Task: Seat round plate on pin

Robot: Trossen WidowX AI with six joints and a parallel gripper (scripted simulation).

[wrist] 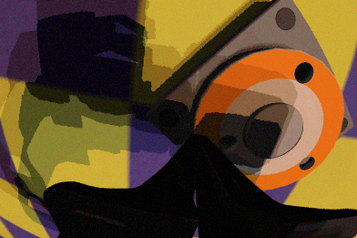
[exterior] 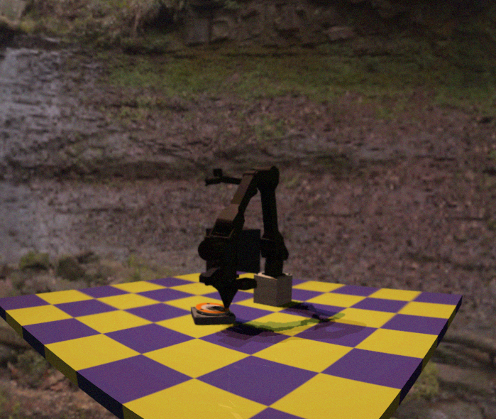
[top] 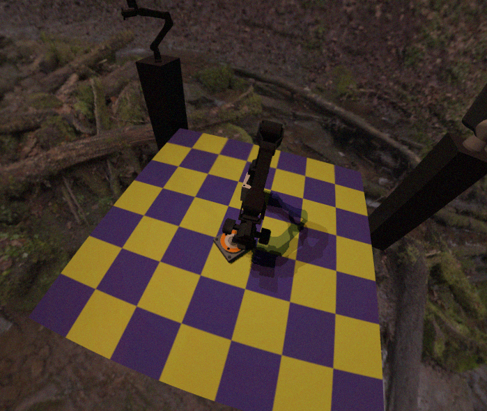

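My gripper tip is 2 cm short of the square base, 5 cm to the left of it and 2 cm above it.
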